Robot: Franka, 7 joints.
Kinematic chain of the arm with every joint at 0, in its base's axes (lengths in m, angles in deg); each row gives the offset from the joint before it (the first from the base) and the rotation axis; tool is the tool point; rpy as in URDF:
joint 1: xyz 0 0 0.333 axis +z
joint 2: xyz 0 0 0 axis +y
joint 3: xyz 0 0 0.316 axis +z
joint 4: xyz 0.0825 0 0 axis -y
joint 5: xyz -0.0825 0 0.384 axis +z
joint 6: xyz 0 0 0 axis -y
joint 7: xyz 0.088 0 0 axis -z
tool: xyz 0 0 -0.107 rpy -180 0 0
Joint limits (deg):
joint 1: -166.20..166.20
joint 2: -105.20..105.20
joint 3: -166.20..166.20
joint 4: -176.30..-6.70
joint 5: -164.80..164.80
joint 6: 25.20..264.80
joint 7: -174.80..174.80
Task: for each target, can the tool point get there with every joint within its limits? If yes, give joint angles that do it. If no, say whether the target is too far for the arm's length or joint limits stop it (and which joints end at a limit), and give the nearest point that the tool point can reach.
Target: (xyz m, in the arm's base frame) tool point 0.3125 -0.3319 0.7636
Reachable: yes | joints -139.30 -53.17 64.96 -102.78 -80.17 88.03 37.02
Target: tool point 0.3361 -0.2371 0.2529
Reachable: yes | joints 38.13 -11.82 -75.76 -151.34 -134.41 140.04 -19.65
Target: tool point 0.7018 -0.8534 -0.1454
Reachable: no: too far | nearest point 0.5000 -0.6081 -0.0079 | short by 0.346 m
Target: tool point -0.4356 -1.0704 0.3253
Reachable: no: too far | nearest point -0.3234 -0.7946 0.3273 | short by 0.298 m
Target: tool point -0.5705 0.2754 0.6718
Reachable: yes | joints -72.30 -60.65 -63.82 -65.94 99.58 212.03 15.25
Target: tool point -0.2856 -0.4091 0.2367
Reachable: yes | joints -42.13 77.47 -70.60 -142.67 36.72 190.01 125.27
